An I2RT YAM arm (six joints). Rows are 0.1 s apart.
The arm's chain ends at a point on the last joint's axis. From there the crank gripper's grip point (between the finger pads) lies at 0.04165 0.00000 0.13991 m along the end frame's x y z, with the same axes.
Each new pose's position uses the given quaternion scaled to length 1; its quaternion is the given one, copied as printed.
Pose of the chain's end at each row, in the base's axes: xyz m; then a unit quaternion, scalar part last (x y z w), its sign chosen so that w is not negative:
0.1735 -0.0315 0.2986 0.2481 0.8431 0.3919 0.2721
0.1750 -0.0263 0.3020 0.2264 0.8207 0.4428 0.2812
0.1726 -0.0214 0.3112 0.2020 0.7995 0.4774 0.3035
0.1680 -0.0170 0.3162 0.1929 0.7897 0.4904 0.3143
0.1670 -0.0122 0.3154 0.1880 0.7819 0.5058 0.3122
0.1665 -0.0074 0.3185 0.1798 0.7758 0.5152 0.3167
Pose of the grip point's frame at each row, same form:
0.2345 0.0684 0.2114 0.2481 0.8431 0.3919 0.2721
0.2368 0.0834 0.2282 0.2264 0.8207 0.4428 0.2812
0.2369 0.0938 0.2487 0.2020 0.7995 0.4774 0.3035
0.2336 0.0999 0.2584 0.1929 0.7897 0.4904 0.3143
0.2313 0.1074 0.2619 0.1880 0.7819 0.5058 0.3122
0.2306 0.1137 0.2682 0.1798 0.7758 0.5152 0.3167

